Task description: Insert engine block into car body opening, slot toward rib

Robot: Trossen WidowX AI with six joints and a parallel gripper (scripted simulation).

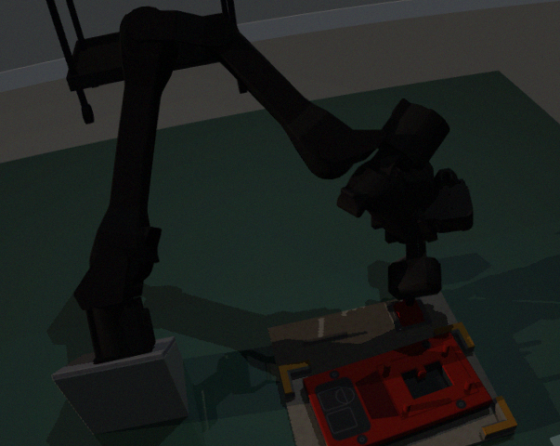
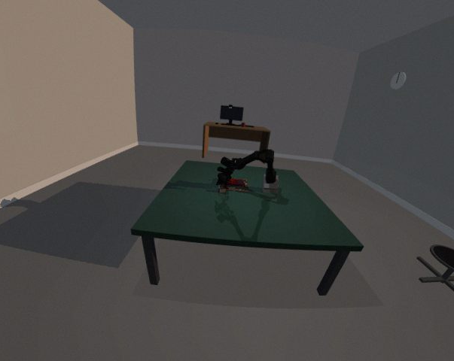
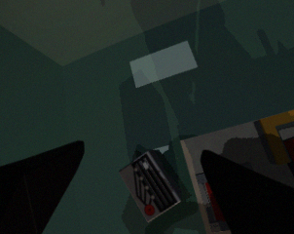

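Now: the engine block 40 mm below my gripper tip, 30 mm behind it and 10 mm to the left of it. The rest, counted from my gripper tip: grey holder 60 mm behind, 50 mm to the right, 20 mm below.
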